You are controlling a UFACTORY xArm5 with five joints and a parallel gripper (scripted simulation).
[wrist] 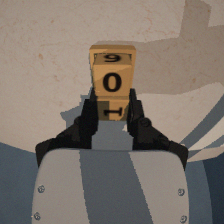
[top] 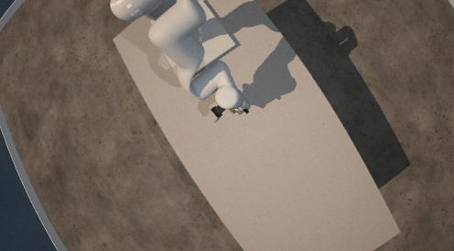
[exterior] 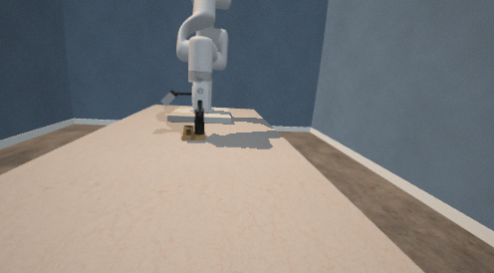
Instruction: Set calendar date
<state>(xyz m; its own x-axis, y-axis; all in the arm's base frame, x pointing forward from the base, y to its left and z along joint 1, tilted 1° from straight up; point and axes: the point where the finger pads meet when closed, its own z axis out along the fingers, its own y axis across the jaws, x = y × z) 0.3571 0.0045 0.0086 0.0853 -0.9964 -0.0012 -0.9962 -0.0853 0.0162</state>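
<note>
Right now the wooden calendar tray is 20 mm to the right of my hand and 30 mm below it.
</note>
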